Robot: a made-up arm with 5 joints. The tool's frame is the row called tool. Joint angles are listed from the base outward. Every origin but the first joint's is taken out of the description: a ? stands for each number. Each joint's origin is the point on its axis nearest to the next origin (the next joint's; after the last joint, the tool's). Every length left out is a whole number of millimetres.
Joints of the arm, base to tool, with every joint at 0 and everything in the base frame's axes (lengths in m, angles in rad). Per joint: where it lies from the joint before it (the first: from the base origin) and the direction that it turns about. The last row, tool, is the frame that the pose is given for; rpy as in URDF.
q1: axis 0 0 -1 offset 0.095 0.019 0.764
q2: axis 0 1 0 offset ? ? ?
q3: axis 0 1 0 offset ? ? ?
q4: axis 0 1 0 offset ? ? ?
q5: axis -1 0 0 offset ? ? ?
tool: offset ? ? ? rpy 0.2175 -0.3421 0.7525
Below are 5 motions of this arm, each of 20 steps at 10 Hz.
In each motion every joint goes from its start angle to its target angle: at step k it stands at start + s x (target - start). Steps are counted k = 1, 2, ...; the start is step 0. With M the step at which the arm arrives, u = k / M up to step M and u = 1 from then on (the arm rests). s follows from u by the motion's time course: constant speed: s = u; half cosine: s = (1 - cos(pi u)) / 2; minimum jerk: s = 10 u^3 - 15 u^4 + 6 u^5.
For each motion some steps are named. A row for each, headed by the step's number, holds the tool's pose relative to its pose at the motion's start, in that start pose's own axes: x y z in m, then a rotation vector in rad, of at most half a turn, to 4 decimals.
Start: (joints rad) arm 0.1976 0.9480 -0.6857 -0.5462 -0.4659
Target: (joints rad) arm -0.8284 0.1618 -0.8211 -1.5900 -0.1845
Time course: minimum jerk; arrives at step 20
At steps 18, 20:
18: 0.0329 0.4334 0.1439 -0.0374 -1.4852 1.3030
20: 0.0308 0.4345 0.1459 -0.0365 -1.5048 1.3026

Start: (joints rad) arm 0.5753 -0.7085 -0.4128 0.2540 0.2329
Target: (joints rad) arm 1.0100 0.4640 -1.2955 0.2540 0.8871
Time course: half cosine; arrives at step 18
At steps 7, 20:
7: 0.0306 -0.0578 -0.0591 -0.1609 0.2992 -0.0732
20: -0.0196 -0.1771 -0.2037 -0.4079 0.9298 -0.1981

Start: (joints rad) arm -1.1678 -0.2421 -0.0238 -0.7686 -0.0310
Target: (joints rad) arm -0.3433 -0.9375 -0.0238 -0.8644 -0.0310
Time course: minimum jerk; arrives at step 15
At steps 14, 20:
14: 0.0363 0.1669 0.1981 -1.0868 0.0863 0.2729
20: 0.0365 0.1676 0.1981 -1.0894 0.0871 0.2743

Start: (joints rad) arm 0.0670 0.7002 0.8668 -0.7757 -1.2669
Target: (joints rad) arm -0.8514 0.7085 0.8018 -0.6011 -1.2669
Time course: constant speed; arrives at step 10
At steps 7, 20:
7: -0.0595 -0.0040 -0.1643 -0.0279 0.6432 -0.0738
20: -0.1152 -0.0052 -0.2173 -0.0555 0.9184 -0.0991

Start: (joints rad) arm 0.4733 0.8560 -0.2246 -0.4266 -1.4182
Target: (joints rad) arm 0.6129 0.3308 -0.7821 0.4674 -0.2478
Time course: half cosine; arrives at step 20
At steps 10, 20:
10: 0.0868 0.1435 -0.0043 -0.4427 0.3553 0.1440
20: 0.1033 0.3113 -0.0142 -0.9304 0.6767 0.2426

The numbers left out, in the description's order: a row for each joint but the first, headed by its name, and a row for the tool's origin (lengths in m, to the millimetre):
q2: 0.036 0.005 0.000
q3: 0.021 0.000 0.164
q4: 0.203 0.000 0.037
q5: 0.087 0.000 0.026
tool: 0.000 -0.011 0.024

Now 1 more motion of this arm.
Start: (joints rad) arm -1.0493 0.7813 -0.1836 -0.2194 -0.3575
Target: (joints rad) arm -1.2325 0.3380 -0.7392 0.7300 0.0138
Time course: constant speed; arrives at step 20
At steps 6, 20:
6: 0.0346 0.0659 0.0381 -0.0717 0.1061 0.0607
20: 0.0361 0.2487 0.1131 -0.2507 0.3359 0.2120

